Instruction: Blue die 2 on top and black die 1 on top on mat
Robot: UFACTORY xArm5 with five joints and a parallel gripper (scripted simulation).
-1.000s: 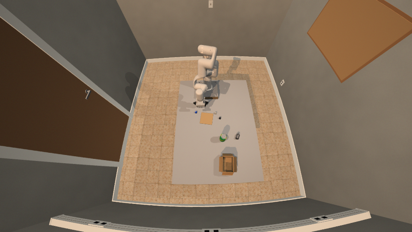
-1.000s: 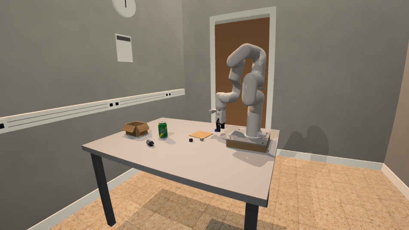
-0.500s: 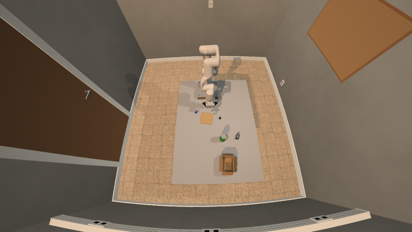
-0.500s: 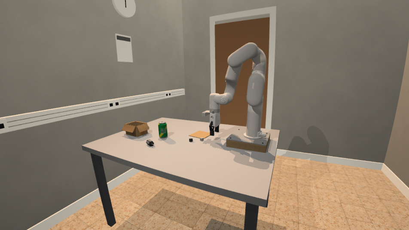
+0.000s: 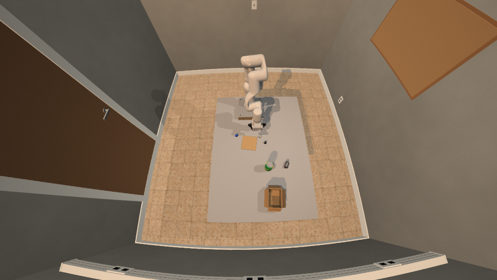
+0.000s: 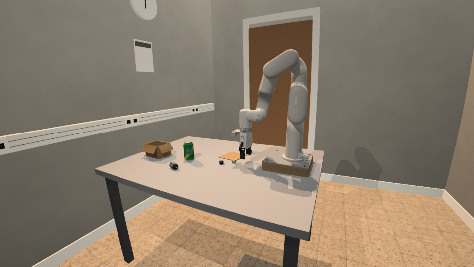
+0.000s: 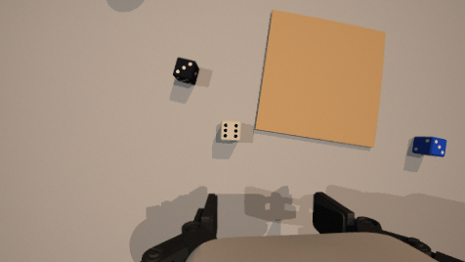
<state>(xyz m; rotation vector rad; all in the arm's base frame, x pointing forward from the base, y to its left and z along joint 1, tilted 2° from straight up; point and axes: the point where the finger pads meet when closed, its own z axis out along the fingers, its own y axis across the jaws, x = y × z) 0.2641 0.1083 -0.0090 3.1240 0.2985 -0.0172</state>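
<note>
Right now my hand is 6 cm short of the white die, 4 cm to the right of it and 4 cm above it. From my hand the other things lie so: mat 14 cm ahead, 5 cm to the right, 5 cm below; then blue die 9 cm ahead, 19 cm to the right, 4 cm below; then black die 12 cm ahead, 10 cm to the left, 4 cm below.
</note>
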